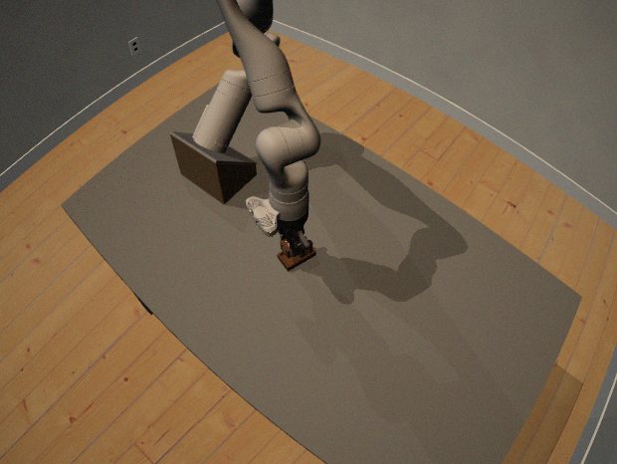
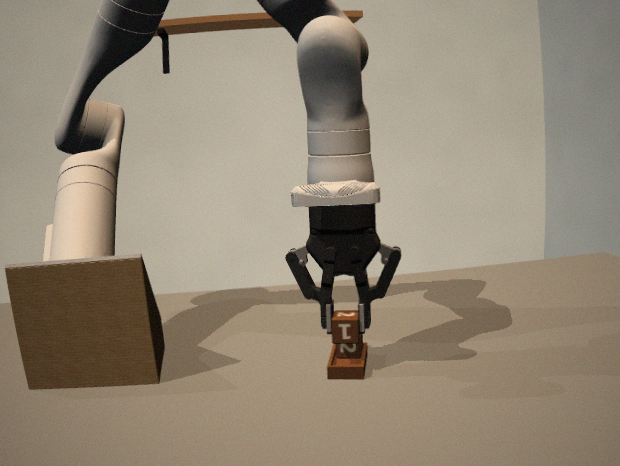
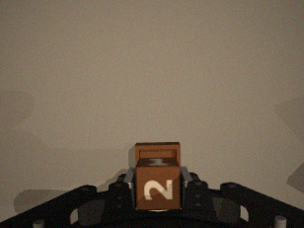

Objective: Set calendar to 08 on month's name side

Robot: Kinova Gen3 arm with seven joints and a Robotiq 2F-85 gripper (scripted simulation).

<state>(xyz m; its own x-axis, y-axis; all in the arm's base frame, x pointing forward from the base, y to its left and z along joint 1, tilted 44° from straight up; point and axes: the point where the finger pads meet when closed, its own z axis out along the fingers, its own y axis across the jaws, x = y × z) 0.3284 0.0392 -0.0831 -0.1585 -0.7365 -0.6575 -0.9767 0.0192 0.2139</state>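
Right now my hand is 20 mm to the right of the brown tray and 60 mm above it. The rest, counted from my hand: brown cube: 10 mm below.
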